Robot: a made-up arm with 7 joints. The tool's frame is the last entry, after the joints. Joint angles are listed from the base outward.
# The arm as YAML. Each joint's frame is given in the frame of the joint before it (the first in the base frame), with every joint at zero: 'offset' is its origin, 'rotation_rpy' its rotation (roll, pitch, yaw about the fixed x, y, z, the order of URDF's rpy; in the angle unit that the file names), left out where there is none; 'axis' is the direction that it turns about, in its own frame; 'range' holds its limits. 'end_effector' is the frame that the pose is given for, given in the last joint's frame.
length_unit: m
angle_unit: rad
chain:
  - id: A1
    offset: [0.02, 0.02, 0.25]
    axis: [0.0, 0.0, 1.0]
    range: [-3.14, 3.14]
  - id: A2
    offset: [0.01, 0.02, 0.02]
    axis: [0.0, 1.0, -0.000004]
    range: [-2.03, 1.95]
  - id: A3
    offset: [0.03, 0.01, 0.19]
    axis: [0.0, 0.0, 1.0]
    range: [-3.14, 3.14]
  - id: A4
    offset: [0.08, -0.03, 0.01]
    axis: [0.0, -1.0, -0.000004]
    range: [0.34, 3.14]
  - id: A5
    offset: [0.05, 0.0, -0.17]
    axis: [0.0, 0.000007, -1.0]
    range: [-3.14, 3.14]
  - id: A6
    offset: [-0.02, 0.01, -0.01]
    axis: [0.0, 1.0, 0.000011]
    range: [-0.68, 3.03]
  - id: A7
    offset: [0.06, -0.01, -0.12]
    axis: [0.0, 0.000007, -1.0]
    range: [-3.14, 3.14]
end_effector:
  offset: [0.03, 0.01, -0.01]
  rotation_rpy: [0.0, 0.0, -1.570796]
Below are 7 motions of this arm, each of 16 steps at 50 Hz.
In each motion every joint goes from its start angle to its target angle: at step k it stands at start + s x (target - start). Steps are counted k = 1, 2, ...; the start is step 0. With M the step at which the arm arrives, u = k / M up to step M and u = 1 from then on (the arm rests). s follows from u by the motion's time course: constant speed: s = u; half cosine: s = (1 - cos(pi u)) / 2; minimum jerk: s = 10 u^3 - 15 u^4 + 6 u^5.
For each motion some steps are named. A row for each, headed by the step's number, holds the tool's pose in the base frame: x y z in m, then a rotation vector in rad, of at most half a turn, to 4 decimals.
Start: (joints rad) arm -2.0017 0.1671 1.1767 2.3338 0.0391 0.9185 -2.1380
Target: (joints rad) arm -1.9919 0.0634 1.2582 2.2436 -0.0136 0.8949 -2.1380
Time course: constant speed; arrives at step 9
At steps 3, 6, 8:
3: 0.2357 -0.3096 0.6014 -0.7510 -1.1274 -0.2770
6: 0.2504 -0.2961 0.6019 -0.7637 -1.1048 -0.2295
8: 0.2601 -0.2869 0.6018 -0.7725 -1.0890 -0.1976

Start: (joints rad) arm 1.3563 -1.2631 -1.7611 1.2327 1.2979 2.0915 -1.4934
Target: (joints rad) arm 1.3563 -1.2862 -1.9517 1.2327 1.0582 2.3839 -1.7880
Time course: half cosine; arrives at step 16
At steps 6, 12, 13, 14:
6: 0.2077 -0.1531 0.4139 2.5932 0.3894 0.3942
12: 0.1814 -0.1500 0.3809 2.5726 0.3108 0.5244
13: 0.1782 -0.1498 0.3771 2.5716 0.3038 0.5394
14: 0.1758 -0.1496 0.3744 2.5711 0.2989 0.5505

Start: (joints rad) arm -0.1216 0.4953 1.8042 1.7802 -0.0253 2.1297 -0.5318
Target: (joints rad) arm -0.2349 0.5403 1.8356 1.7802 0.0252 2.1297 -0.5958
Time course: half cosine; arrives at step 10
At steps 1, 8, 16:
1: 0.1009 0.3183 0.3844 -0.1315 0.5030 0.7028
8: 0.1210 0.3053 0.3923 -0.0505 0.5756 0.7092
16: 0.1231 0.3038 0.3933 -0.0410 0.5829 0.7099

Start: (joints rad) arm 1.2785 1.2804 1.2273 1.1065 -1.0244 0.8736 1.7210
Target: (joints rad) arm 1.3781 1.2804 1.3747 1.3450 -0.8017 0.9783 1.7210
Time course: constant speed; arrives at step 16
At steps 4, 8, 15, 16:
4: -0.2754 0.2903 0.0571 -0.4089 0.2371 -0.3114
8: -0.2886 0.2934 0.0705 -0.4342 0.2586 -0.3389
15: -0.3111 0.2959 0.0961 -0.4912 0.3008 -0.3807
16: -0.3142 0.2960 0.1000 -0.5007 0.3072 -0.3859

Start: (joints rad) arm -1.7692 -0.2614 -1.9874 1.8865 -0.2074 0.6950 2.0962
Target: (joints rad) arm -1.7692 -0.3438 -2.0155 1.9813 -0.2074 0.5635 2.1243
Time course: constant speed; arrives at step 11
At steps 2, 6, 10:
2: -0.2094 0.3272 0.5082 0.0412 1.1779 -1.1034
6: -0.2013 0.3379 0.5157 0.0269 1.2522 -1.1280
10: -0.1924 0.3485 0.5227 0.0142 1.3262 -1.1526

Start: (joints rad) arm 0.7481 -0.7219 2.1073 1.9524 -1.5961 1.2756 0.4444
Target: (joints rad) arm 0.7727 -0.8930 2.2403 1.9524 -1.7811 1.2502 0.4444
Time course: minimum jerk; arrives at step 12
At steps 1, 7, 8, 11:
1: -0.4321 0.1453 0.5329 1.9213 -1.2703 0.8773
7: -0.4695 0.0894 0.4877 2.0833 -1.3682 1.0192
8: -0.4762 0.0778 0.4769 2.1174 -1.3873 1.0502
11: -0.4853 0.0605 0.4598 2.1683 -1.4148 1.0972

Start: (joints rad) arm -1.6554 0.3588 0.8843 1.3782 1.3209 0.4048 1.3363
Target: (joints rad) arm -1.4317 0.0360 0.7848 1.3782 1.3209 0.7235 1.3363
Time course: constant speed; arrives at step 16
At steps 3, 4, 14, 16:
3: 0.3279 -0.3515 0.3282 -1.0511 -0.8188 1.2505
4: 0.3333 -0.3454 0.3346 -1.0559 -0.8287 1.2796
14: 0.3782 -0.2727 0.3961 -1.0944 -0.9261 1.5742
16: 0.3850 -0.2560 0.4077 -1.1000 -0.9449 1.6339

